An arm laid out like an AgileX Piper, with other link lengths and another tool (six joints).
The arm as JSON. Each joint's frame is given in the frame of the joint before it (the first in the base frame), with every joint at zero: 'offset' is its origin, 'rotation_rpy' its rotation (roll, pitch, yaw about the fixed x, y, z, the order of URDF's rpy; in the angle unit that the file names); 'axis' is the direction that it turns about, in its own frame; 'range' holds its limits. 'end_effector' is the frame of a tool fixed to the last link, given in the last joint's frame.
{
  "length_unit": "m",
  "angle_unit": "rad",
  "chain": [
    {
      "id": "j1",
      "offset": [
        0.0,
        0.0,
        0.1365
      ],
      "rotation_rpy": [
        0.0,
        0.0,
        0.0
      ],
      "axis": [
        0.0,
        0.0,
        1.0
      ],
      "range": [
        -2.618,
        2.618
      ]
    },
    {
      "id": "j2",
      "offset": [
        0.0,
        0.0,
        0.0
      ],
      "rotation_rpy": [
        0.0,
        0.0,
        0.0
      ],
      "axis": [
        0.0,
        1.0,
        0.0
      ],
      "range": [
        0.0,
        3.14
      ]
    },
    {
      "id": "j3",
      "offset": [
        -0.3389,
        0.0,
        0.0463
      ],
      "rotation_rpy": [
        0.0,
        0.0,
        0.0
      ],
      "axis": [
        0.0,
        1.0,
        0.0
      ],
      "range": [
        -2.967,
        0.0
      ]
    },
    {
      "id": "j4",
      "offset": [
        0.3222,
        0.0,
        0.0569
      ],
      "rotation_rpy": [
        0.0,
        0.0,
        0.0
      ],
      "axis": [
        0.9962,
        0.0,
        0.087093
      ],
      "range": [
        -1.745,
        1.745
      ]
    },
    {
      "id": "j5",
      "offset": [
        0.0,
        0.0,
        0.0
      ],
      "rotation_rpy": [
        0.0,
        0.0,
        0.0
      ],
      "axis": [
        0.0,
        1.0,
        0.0
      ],
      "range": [
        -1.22,
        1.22
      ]
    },
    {
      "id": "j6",
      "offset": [
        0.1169,
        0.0,
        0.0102
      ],
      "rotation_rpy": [
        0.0,
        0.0,
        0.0
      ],
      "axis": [
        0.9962,
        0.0,
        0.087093
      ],
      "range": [
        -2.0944,
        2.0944
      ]
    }
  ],
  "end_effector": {
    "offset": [
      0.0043,
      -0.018,
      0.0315
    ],
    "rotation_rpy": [
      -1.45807,
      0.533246,
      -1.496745
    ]
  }
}
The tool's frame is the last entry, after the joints.
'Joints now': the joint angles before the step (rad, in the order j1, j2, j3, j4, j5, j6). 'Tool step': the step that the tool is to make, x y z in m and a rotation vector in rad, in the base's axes. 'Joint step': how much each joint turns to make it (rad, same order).
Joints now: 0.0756 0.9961 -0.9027 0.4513 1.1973 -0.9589
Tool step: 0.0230 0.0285 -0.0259 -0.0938 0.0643 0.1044
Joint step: 0.1261 0.1212 -0.0260 -0.0895 -0.0273 0.0179
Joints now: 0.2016 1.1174 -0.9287 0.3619 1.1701 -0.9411
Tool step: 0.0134 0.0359 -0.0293 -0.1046 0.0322 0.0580
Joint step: 0.1535 0.1006 -0.0072 -0.1197 -0.0641 0.1024
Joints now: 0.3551 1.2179 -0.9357 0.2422 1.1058 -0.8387
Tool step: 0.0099 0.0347 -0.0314 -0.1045 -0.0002 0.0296
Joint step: 0.1352 0.1000 -0.0014 -0.1299 -0.0771 0.1297
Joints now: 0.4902 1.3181 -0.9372 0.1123 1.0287 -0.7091
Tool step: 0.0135 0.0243 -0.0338 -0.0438 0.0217 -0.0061
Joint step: 0.0605 0.1086 -0.0036 -0.0459 -0.0706 0.0786
